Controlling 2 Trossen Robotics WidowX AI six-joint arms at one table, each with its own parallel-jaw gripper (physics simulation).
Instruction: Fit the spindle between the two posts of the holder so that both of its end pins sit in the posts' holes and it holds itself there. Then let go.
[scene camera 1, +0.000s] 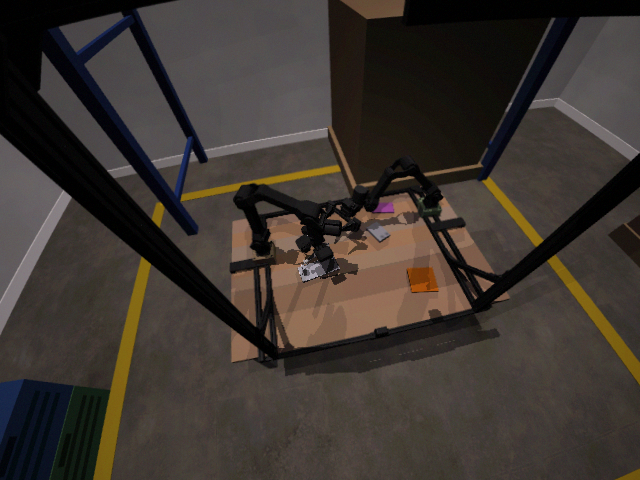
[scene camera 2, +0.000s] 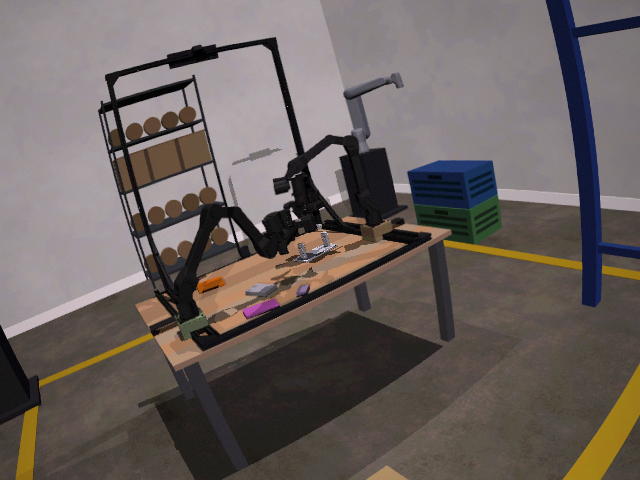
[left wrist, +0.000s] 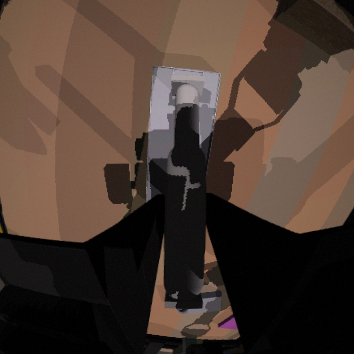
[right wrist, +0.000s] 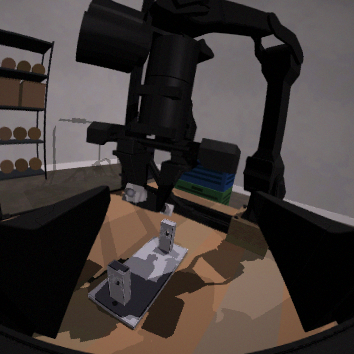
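Seen in the pictures: left gripper, fingertip midpoint: (left wrist: 183, 200) (right wrist: 149, 206); right gripper, fingertip midpoint: (scene camera 2: 299, 217) (right wrist: 182, 195); left arm's base at its link origin: (scene camera 1: 263, 249) (scene camera 2: 375, 223); right arm's base at its link origin: (scene camera 1: 430, 203) (scene camera 2: 189, 315).
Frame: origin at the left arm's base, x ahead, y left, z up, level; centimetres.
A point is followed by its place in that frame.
Note:
The holder (scene camera 1: 305, 277) {x 18.4, y -15.3, z -5.5 cm} (scene camera 2: 316, 253) {x 26.1, y -9.3, z -5.5 cm} (left wrist: 161, 115) {x 22.4, y -14.7, z -5.5 cm} lies on the table with its two posts upright; both posts show in the right wrist view, the near post (right wrist: 119, 286) {x 32.3, y -9.2, z -1.9 cm} and the far post (right wrist: 168, 234) {x 19.0, y -12.1, z -1.4 cm}. My left gripper (right wrist: 149, 206) {x 26.1, y -10.9, z 7.0 cm} is shut on the spindle (left wrist: 185, 240) {x 26.8, y -10.6, z 9.5 cm} (right wrist: 134, 193) {x 30.4, y -9.1, z 10.4 cm}. It holds the spindle roughly lengthwise over the holder, above and apart from the post tops. The end pins are outside the posts' holes. The middle of the spindle is hidden by the fingers in the right wrist view. My right gripper (right wrist: 182, 195) {x 33.0, y -1.8, z 13.3 cm} is open and empty, facing the holder from its near end.
An orange block (scene camera 1: 422, 279) {x 70.8, y -25.8, z -5.4 cm} (scene camera 2: 210, 284) {x 71.0, y -24.3, z -5.4 cm}, a grey block (scene camera 1: 378, 231) {x 58.5, y 3.8, z -4.9 cm} (scene camera 2: 261, 289) {x 58.9, y 6.1, z -4.8 cm} and a magenta block (scene camera 1: 383, 207) {x 66.0, y 19.8, z -5.3 cm} (scene camera 2: 261, 308) {x 65.7, y 21.2, z -5.3 cm} lie on the table. A small purple block (scene camera 2: 303, 290) {x 49.8, y 22.6, z -4.9 cm} lies near the table's edge. The two arms are close together around the holder.

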